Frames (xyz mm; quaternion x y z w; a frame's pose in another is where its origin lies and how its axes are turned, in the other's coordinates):
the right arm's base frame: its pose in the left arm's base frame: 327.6 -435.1 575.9 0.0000 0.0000 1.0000 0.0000
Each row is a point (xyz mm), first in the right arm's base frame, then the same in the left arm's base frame.
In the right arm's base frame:
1: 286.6 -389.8 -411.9
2: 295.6 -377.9 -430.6
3: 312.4 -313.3 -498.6
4: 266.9 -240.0 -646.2
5: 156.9 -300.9 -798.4
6: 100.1 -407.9 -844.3
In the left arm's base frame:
1: 41.0 -45.3 164.0
2: 32.0 -57.2 145.3
3: 15.2 -121.8 77.3
4: 60.7 -195.1 -70.3
5: 170.7 -134.2 -222.5
6: 227.5 -27.2 -268.4

